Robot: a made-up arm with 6 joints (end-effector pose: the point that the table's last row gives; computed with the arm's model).
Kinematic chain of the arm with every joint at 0, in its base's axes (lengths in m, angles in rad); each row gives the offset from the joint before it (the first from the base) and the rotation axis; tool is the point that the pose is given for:
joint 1: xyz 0 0 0.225 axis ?
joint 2: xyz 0 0 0 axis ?
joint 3: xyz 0 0 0.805 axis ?
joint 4: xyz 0 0 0 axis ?
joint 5: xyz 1.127 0 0 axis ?
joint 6: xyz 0 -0.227 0 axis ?
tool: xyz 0 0 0
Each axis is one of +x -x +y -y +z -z.
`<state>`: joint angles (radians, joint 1 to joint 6).
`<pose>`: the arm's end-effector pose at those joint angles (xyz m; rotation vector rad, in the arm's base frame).
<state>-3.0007 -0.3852 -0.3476 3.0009 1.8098 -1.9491</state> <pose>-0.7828 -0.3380 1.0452 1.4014 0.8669 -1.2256</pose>
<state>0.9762 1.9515 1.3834 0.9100 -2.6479 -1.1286</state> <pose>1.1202 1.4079 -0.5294 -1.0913 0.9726 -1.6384</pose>
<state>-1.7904 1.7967 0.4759 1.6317 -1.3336 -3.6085</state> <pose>-0.2660 -1.2551 -0.9912 -0.2455 1.0617 2.7647</pose>
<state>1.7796 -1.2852 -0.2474 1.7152 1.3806 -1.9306</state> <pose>0.0496 -0.3915 1.5366 0.1271 -1.0362 2.9191</pose>
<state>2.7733 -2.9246 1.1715 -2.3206 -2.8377 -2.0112</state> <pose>0.8402 -0.4901 -1.3848 0.9661 -0.7515 2.6183</pose>
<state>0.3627 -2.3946 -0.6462 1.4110 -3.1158 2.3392</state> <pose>-0.8909 -0.3767 0.7040 -1.0326 1.1576 0.9108</pose>
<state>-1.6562 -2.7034 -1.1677 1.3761 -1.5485 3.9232</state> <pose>0.0010 0.5264 0.6302 0.1461 -2.8280 -1.2210</pose>
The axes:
joint 1: +z
joint 2: +y
joint 3: -y
joint 4: -x
joint 5: -y
joint 6: -x

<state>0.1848 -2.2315 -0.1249 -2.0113 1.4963 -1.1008</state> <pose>-1.0346 -0.0949 0.8049 -1.5234 0.5940 -1.0295</pose>
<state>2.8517 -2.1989 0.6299 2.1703 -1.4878 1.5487</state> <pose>1.6704 -0.6319 -0.0796 -0.6211 0.2953 1.0532</pose>
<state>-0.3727 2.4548 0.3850 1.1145 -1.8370 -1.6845</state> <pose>0.1033 -0.1478 -1.4846 -1.4098 2.0043 -1.7103</pose>
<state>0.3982 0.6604 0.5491 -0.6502 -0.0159 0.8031</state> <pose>1.5436 0.4533 0.5990 -0.1747 0.0911 0.4160</pose>
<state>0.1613 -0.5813 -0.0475 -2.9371 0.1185 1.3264</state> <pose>0.5088 0.3080 1.4315 1.6223 -0.2137 0.4419</pose>
